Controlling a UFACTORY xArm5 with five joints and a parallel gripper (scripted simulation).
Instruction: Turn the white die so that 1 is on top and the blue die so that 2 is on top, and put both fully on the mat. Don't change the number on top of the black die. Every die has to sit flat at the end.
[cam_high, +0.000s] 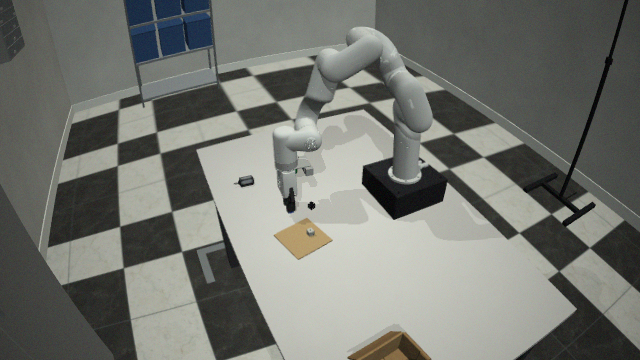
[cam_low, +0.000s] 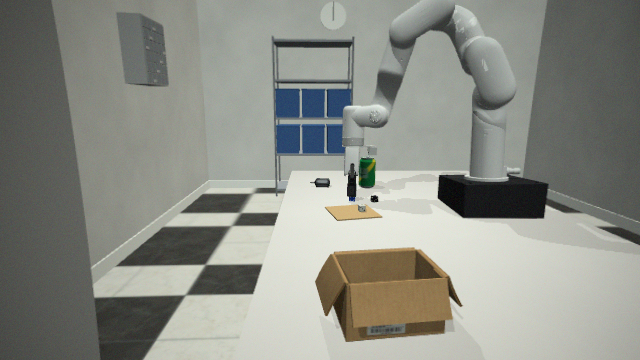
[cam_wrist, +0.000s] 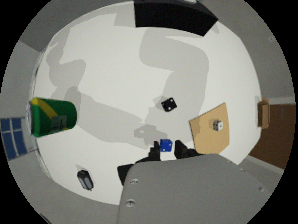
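Right now my hand is 3 cm above the blue die. The rest, counted from my hand: tan mat: 14 cm to the left, 4 cm below, 1 cm ahead; black die: 8 cm behind, 3 cm below, 1 cm to the left; white die: 14 cm to the left, 2 cm below, 2 cm behind.
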